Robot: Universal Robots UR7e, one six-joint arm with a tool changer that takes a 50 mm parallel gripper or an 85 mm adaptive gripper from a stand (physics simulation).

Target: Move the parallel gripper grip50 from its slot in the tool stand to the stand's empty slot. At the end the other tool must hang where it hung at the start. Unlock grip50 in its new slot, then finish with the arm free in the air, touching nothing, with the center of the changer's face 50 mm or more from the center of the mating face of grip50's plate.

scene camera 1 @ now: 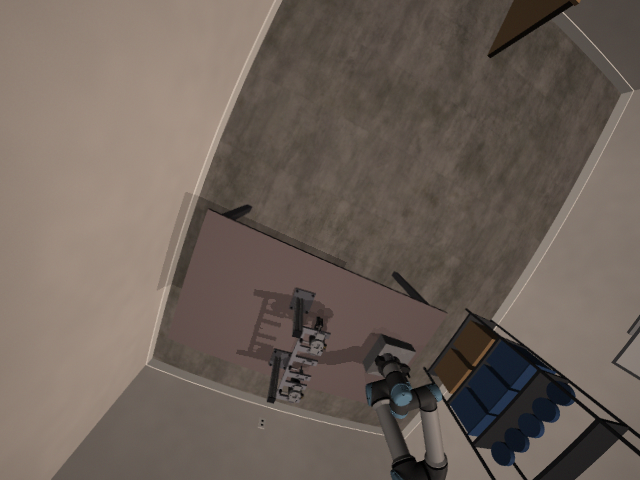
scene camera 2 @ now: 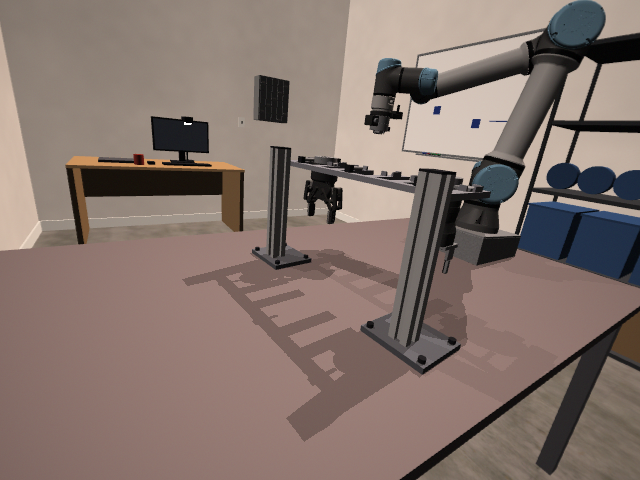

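Seen in the pictures: arm's base at its link origin: (scene camera 2: 474, 227).
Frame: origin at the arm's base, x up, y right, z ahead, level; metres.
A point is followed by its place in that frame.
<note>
The arm's tool changer (scene camera 1: 385, 360) {x 0.339, y 0.258, z 0.335 m} (scene camera 2: 379, 124) {x 0.320, y 0.222, z 0.327 m} points down, bare of any tool, and is free in the air above the level of the tool stand (scene camera 1: 272, 384) {x 0.142, y -0.284, z 0.667 m} (scene camera 2: 279, 201) {x 0.086, y 0.132, z 0.719 m}. The parallel gripper grip50 (scene camera 1: 295, 393) {x 0.210, y -0.219, z 0.553 m} (scene camera 2: 448, 229) {x 0.116, y -0.275, z 0.555 m} hangs at the stand's near end in scene camera 2, partly hidden behind the near post; whether its fingers are open or shut is unclear. The adaptive gripper (scene camera 1: 317, 345) (scene camera 2: 323, 196) hangs at the other end, its fingers apart. The empty slot lies between the two tools. The changer is apart from both tools. Lock states do not show.
The stand's two posts rise from base plates on the table (scene camera 1: 232, 268) {x -0.090, y 0.166, z 1.136 m} (scene camera 2: 155, 361) {x -0.090, y -0.174, z 1.052 m}. The robot's base block (scene camera 1: 398, 346) {x -0.014, y 0.144, z 0.015 m} (scene camera 2: 483, 248) {x -0.032, y -0.106, z 0.101 m} stands beside the stand. A shelf rack with blue bins (scene camera 1: 475, 397) (scene camera 2: 553, 227) is beyond the base. A desk (scene camera 2: 155, 165) stands in the background.
</note>
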